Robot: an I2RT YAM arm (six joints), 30 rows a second.
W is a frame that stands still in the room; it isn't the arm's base.
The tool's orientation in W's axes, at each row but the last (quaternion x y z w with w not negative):
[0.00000, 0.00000, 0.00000, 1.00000]
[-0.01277, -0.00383, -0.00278, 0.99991]
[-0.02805, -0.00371, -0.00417, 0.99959]
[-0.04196, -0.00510, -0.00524, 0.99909]
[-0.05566, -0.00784, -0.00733, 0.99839]
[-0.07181, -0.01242, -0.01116, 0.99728]
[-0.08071, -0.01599, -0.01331, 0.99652]
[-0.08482, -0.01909, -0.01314, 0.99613]
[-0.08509, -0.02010, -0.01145, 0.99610]
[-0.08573, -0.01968, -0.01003, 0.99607]
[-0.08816, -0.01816, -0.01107, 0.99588]
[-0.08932, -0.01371, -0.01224, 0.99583]
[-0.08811, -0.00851, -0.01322, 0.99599]
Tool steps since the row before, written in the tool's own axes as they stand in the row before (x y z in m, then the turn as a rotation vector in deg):
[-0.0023, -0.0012, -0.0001, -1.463, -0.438, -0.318]
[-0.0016, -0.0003, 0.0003, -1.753, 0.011, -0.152]
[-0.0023, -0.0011, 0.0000, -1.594, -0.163, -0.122]
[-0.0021, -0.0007, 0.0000, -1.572, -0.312, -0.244]
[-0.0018, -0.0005, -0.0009, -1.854, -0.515, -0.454]
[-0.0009, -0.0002, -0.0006, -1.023, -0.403, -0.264]
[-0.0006, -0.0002, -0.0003, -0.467, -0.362, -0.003]
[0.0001, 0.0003, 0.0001, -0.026, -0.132, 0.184]
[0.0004, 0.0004, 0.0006, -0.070, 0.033, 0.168]
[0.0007, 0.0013, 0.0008, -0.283, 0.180, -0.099]
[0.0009, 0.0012, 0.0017, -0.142, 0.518, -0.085]
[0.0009, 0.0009, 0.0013, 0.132, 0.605, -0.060]
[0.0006, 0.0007, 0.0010, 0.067, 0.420, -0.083]
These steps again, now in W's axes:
[-0.0023, -0.0012, -0.0001, -1.463, -0.438, -0.318]
[-0.0016, -0.0003, 0.0003, -1.752, 0.017, -0.166]
[-0.0023, -0.0011, 0.0000, -1.594, -0.157, -0.125]
[-0.0021, -0.0007, 0.0000, -1.573, -0.316, -0.234]
[-0.0018, -0.0006, -0.0009, -1.855, -0.537, -0.424]
[-0.0009, -0.0003, -0.0006, -1.026, -0.416, -0.231]
[-0.0006, -0.0002, -0.0003, -0.477, -0.346, 0.039]
[0.0001, 0.0003, 0.0001, -0.036, -0.098, 0.202]
[0.0004, 0.0005, 0.0005, -0.075, 0.062, 0.157]
[0.0007, 0.0014, 0.0006, -0.275, 0.165, -0.140]
[0.0009, 0.0015, 0.0015, -0.126, 0.498, -0.180]
[0.0009, 0.0011, 0.0011, 0.150, 0.582, -0.163]
[0.0006, 0.0008, 0.0009, 0.080, 0.397, -0.154]

